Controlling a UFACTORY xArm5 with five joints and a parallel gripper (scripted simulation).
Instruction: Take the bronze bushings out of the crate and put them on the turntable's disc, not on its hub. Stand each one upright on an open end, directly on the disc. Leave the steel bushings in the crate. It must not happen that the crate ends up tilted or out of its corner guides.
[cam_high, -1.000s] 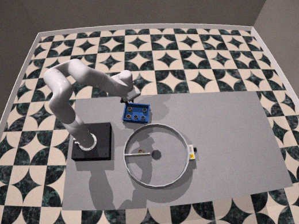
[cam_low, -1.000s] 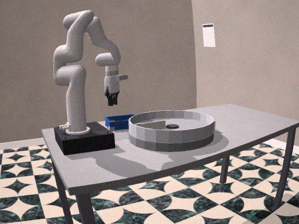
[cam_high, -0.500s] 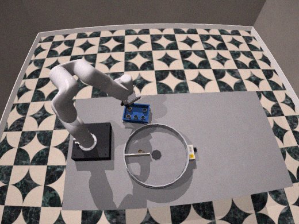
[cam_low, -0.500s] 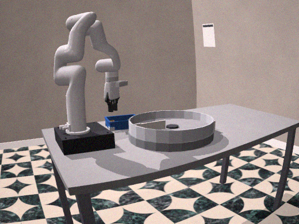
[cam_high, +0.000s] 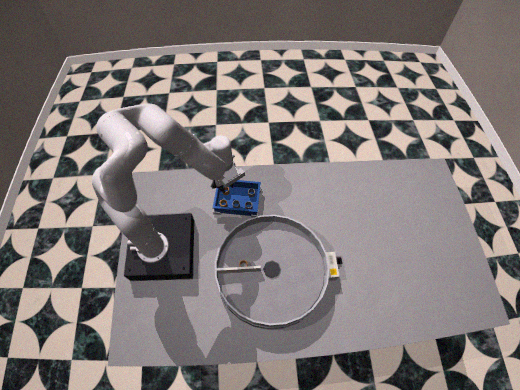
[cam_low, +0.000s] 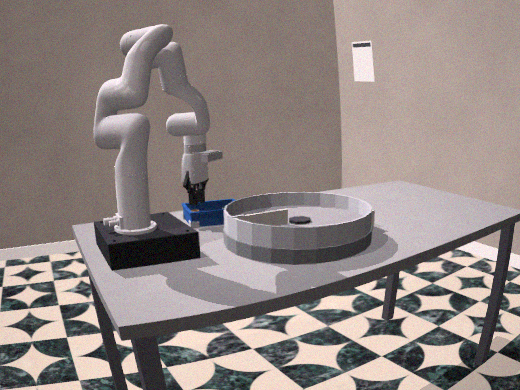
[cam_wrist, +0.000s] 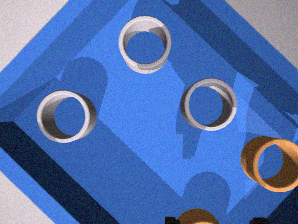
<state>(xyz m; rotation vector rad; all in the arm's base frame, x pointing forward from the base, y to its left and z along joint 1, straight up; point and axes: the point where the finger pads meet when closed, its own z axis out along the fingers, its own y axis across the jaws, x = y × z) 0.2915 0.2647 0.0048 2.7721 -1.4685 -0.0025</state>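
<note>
Right now the blue crate is 4 cm ahead of my hand, 3 cm to the right of it and 5 cm below it. From my hand the other things lie so: turntable 16 cm ahead, 37 cm to the right, 2 cm below.
</note>
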